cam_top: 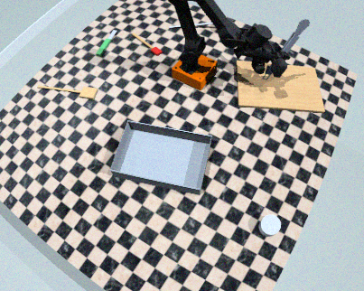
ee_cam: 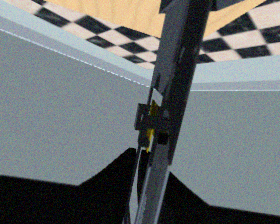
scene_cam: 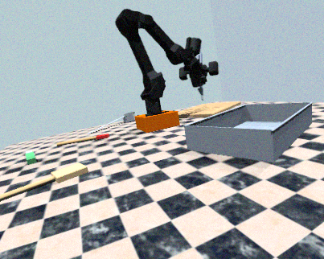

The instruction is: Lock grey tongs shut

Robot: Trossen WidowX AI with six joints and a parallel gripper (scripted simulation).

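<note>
Right now my gripper tip is 40 mm short of the yellow mark, 30 mm to the left of it and 20 mm above it. The rest, counted from my gripper tip: grey roasting tin (550 mm ahead, 150 mm to the right, 150 mm below); then tongs arm (20 mm ahead, 20 mm to the right, 50 mm above); then wooden board (170 mm below).
</note>
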